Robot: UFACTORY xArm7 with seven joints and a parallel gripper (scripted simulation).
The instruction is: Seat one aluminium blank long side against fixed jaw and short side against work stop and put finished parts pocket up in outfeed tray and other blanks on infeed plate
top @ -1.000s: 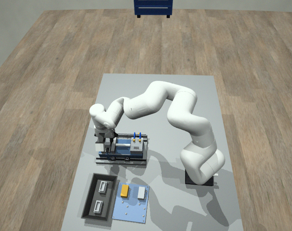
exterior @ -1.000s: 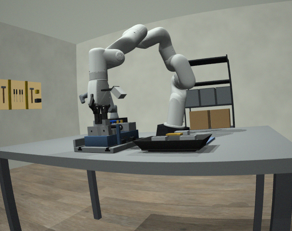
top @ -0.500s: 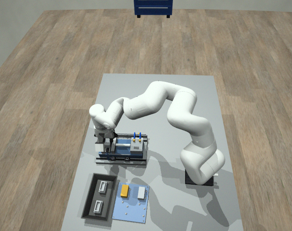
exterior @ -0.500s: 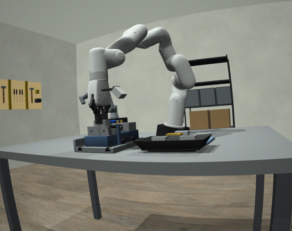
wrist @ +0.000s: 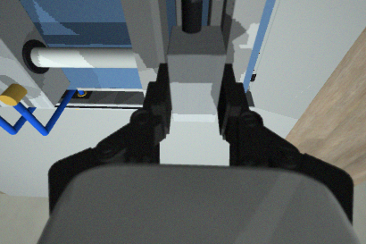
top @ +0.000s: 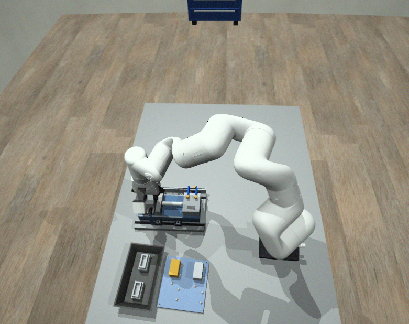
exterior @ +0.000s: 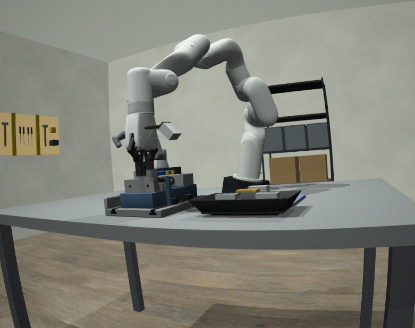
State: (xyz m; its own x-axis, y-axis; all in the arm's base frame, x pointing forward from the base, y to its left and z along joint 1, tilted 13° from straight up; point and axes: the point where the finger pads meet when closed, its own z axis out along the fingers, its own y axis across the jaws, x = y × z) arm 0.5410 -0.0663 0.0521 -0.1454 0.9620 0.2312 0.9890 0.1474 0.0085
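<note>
My hand is 30 mm short of the fixed jaw, 10 mm to the right of it and 50 mm above it. From my hand the other things lie so: white piston rod 90 mm behind, 10 mm to the right, 50 mm below; brass blank 150 mm behind, 230 mm to the left, 100 mm below; vise 70 mm behind, 10 mm to the right, 80 mm below.
</note>
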